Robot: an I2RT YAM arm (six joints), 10 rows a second.
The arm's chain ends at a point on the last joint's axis. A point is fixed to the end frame.
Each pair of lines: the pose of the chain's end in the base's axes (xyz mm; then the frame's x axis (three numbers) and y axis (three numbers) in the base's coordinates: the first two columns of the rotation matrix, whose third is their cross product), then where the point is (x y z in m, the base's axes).
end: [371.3 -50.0 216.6 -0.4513 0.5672 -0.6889 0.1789 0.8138 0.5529]
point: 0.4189 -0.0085 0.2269
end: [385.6 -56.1 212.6 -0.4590 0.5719 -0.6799 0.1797 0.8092 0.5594]
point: 0.4331 -0.0145 0.2229
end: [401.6 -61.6 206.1 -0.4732 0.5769 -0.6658 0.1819 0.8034 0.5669]
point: 0.4489 -0.0197 0.2163
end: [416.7 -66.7 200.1 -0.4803 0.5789 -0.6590 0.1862 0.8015 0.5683]
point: 0.4640 -0.0248 0.2100
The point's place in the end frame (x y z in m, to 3 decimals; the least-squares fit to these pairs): -0.005 0.048 0.042
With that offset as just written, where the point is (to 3 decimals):
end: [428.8 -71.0 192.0 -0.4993 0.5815 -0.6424 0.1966 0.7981 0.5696]
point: 0.476 -0.029 0.201
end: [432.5 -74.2 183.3 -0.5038 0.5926 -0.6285 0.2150 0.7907 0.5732]
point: 0.480 -0.033 0.192
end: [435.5 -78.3 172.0 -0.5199 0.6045 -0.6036 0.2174 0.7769 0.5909]
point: 0.483 -0.037 0.181
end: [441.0 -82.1 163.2 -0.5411 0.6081 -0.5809 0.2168 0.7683 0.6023]
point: 0.488 -0.040 0.172
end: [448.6 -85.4 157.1 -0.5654 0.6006 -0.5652 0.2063 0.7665 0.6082]
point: 0.495 -0.042 0.166
